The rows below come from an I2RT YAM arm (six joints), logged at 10 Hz.
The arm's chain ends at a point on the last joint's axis. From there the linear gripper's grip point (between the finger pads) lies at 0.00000 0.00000 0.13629 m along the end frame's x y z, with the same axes.
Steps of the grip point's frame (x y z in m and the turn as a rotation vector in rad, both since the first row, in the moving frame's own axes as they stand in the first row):
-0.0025, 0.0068, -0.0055, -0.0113, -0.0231, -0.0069
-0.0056, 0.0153, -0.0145, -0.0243, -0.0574, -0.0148
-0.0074, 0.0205, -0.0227, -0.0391, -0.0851, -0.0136
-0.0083, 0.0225, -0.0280, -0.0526, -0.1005, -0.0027
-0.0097, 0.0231, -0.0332, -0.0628, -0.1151, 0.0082
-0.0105, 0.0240, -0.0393, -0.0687, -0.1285, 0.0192
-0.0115, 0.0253, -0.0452, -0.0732, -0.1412, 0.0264
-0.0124, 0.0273, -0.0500, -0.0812, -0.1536, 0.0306
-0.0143, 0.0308, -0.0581, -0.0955, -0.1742, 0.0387
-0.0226, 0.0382, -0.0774, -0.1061, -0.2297, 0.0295
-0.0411, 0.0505, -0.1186, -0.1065, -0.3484, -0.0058
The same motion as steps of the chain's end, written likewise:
0.0006, 0.0052, -0.0055, -0.0113, -0.0231, -0.0069
0.0022, 0.0119, -0.0142, -0.0243, -0.0574, -0.0148
0.0041, 0.0151, -0.0221, -0.0391, -0.0851, -0.0136
0.0054, 0.0153, -0.0271, -0.0526, -0.1005, -0.0027
0.0060, 0.0146, -0.0320, -0.0628, -0.1151, 0.0082
0.0070, 0.0148, -0.0379, -0.0687, -0.1285, 0.0192
0.0078, 0.0156, -0.0435, -0.0732, -0.1412, 0.0264
0.0086, 0.0166, -0.0479, -0.0812, -0.1536, 0.0306
0.0095, 0.0183, -0.0554, -0.0955, -0.1742, 0.0387
0.0086, 0.0244, -0.0731, -0.1061, -0.2297, 0.0295
0.0053, 0.0362, -0.1097, -0.1065, -0.3484, -0.0058

